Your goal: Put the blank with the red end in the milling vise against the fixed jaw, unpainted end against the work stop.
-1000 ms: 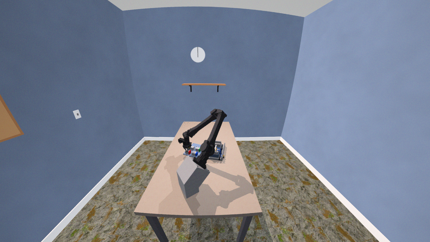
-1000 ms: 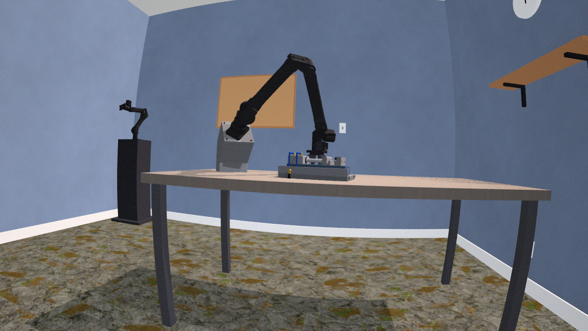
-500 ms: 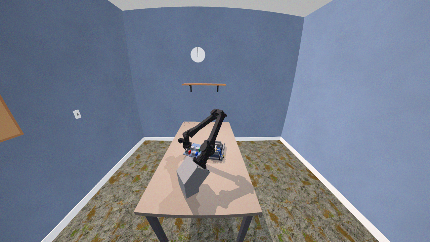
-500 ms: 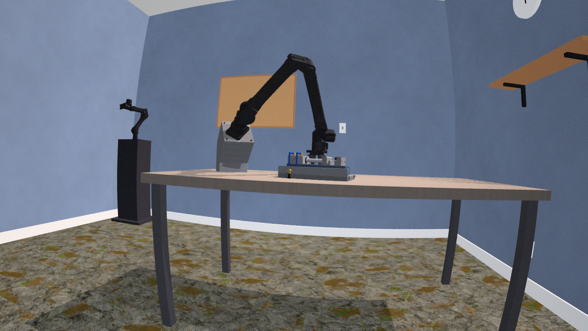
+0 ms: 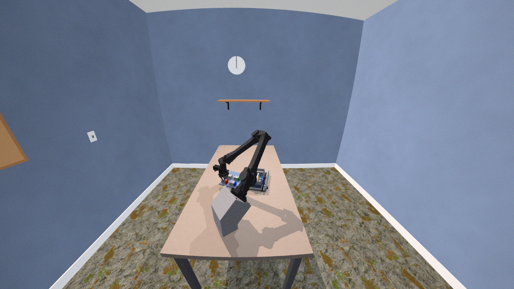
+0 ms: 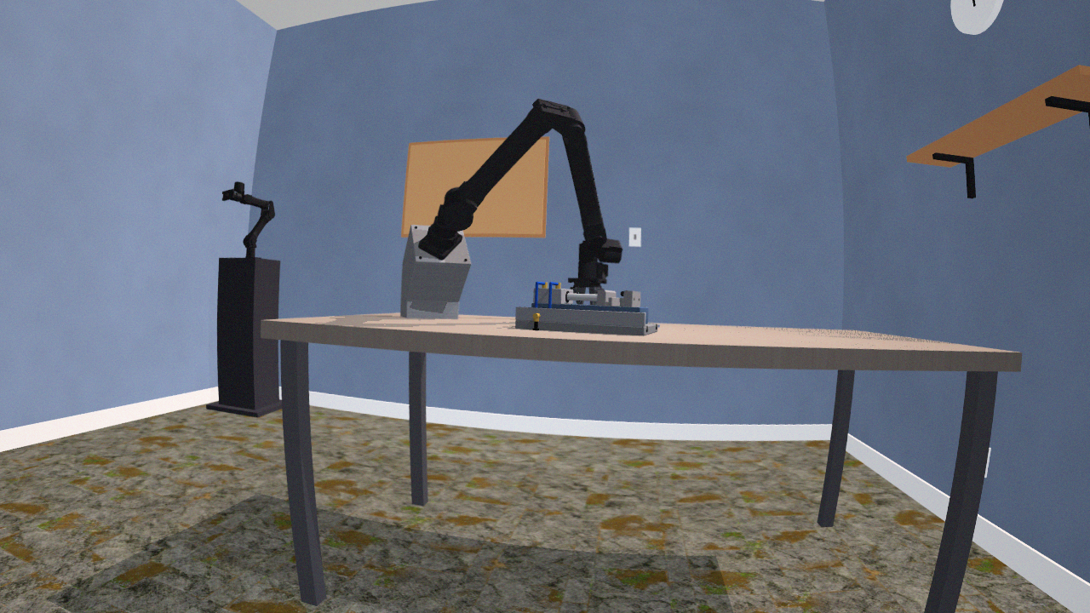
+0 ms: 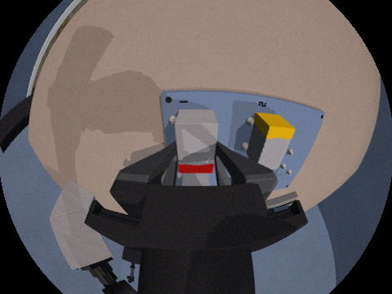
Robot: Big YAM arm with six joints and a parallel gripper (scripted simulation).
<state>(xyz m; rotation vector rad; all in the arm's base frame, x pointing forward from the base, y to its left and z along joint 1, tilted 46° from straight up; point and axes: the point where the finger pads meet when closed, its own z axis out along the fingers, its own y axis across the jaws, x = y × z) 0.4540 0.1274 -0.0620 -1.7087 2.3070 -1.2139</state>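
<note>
My gripper is now 310 mm to the left of the work stop, 90 mm short of it and 50 mm below it. From my hand the other things lie so: blue-ended blank: 80 mm to the right, 40 mm behind, 20 mm below; yellow-ended blank: 80 mm ahead, 40 mm to the right, 20 mm below; blue plate: 80 mm to the right, 60 mm ahead, 40 mm below.
</note>
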